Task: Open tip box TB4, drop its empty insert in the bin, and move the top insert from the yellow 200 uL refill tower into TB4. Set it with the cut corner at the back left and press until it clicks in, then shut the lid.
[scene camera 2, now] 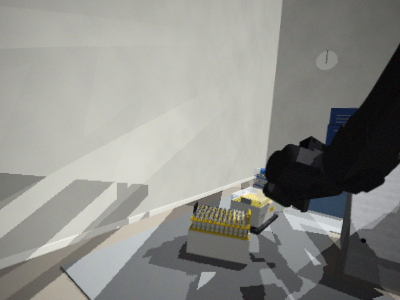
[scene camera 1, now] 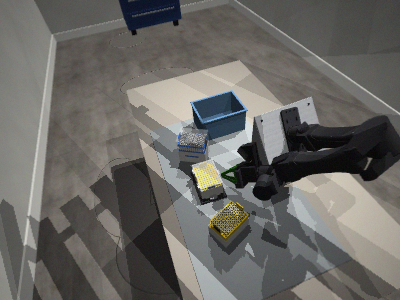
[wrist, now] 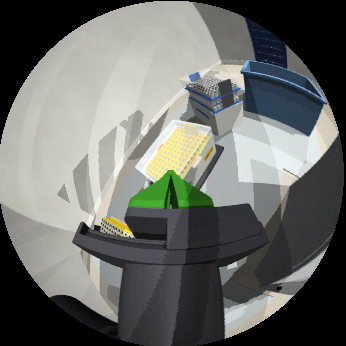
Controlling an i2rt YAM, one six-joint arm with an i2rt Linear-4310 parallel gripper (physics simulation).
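Note:
Tip box TB4 (scene camera 1: 207,176) (scene camera 2: 254,202) (wrist: 176,150) stands on a dark base (scene camera 1: 214,200) (scene camera 2: 266,225). Its clear lid looks shut over a yellow insert with pale holes. The yellow refill tower (scene camera 1: 229,220) (scene camera 2: 219,229) (wrist: 115,226) stands nearer scene camera 2, full of tips on top; my gripper body hides part of it in the wrist view. The blue bin (scene camera 1: 220,120) (wrist: 280,102) stands at the far end. My gripper (scene camera 1: 223,174) (wrist: 170,174) is shut and empty, its green fingertips close beside the box's long side; contact is unclear. Scene camera 2 does not show the fingertips.
A blue-trimmed refill tower (scene camera 1: 193,143) (scene camera 2: 260,178) (wrist: 214,102) stands between TB4 and the bin. A pale upright panel (scene camera 1: 272,132) (scene camera 2: 372,245) stands behind the arm. A blue cabinet (scene camera 1: 151,14) is on the floor beyond the table.

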